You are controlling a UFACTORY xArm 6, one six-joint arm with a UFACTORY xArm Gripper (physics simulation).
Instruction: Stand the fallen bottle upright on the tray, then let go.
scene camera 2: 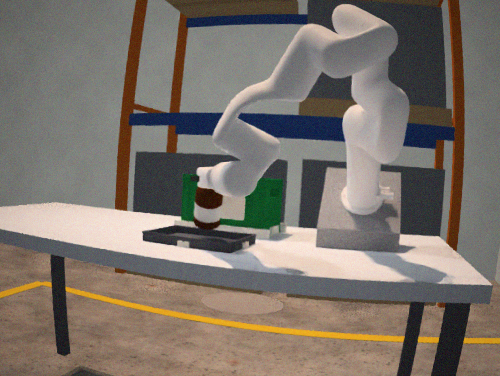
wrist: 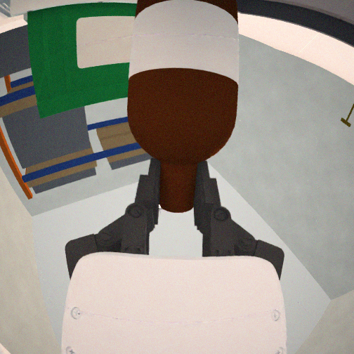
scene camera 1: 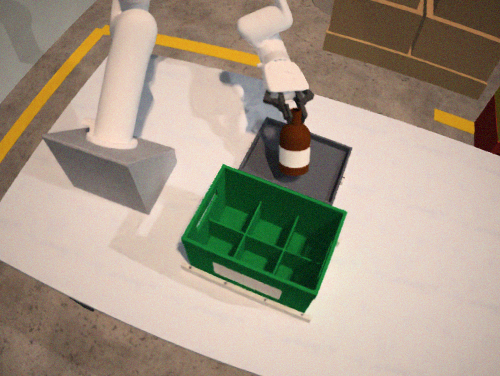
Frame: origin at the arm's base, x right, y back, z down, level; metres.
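Seen in the pictures: gripper, fingertip midpoint: (scene camera 1: 297, 120); arm's base at its link origin: (scene camera 2: 362, 198) (scene camera 1: 111, 141).
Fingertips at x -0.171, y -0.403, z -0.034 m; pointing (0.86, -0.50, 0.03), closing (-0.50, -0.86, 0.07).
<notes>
Offsets run from my fingertips to a thing's middle. Level surfaces: height alone.
The brown bottle {dz +0.053, dx +0.016, dy -0.005 m} (scene camera 1: 295, 142) (scene camera 2: 207, 207) (wrist: 182, 115) with a white label hangs nearly upright, neck up, over the dark grey tray {dz +0.160, dx -0.004, dy -0.019 m} (scene camera 1: 327, 167) (scene camera 2: 162, 238) (wrist: 300, 17). In the scene camera 2 view its base shows level with the tray's back rim, low over the tray; a small gap seems to remain, but contact is hard to tell. My gripper (scene camera 1: 296, 115) (wrist: 177, 172) is shut on the bottle's neck from above, one finger on each side. In the scene camera 2 view the fingers are mostly hidden by the wrist.
A green crate {dz +0.085, dx +0.276, dy -0.010 m} (scene camera 1: 265, 237) (scene camera 2: 265, 202) (wrist: 52, 60) with compartments stands close beside the tray, on the near side in the scene camera 1 view. The arm's grey base block (scene camera 1: 112, 165) (scene camera 2: 358, 225) stands on the white table {dz +0.173 m} (scene camera 1: 400, 250) (scene camera 2: 65, 220).
</notes>
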